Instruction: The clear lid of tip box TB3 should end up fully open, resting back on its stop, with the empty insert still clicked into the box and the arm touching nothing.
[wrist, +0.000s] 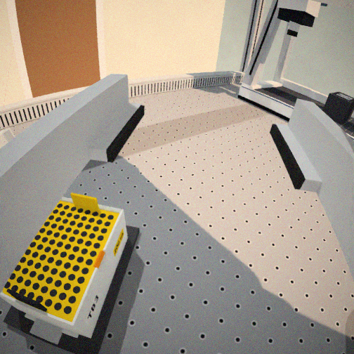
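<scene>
Tip box TB3 (107, 272) stands at the lower left, white, with an orange catch on its right side. Its yellow insert (63, 255) sits in the box, level with the rim, its holes dark and a yellow tab upright at the far end. Whether it is clicked in is too fine to tell. The clear lid does not show; my left finger hides the area beyond the box's left side. My gripper (210, 102) is shut with nothing between its fingers, though a gap shows between the black pads. No contact with the box can be made out.
A dark base (131, 242) lies under the box. The perforated table top (215, 200) stretches to a slotted rail (165, 87) at the back. A white-framed machine (265, 101) stands at the back right, and a black box (340, 107) stands at the right edge.
</scene>
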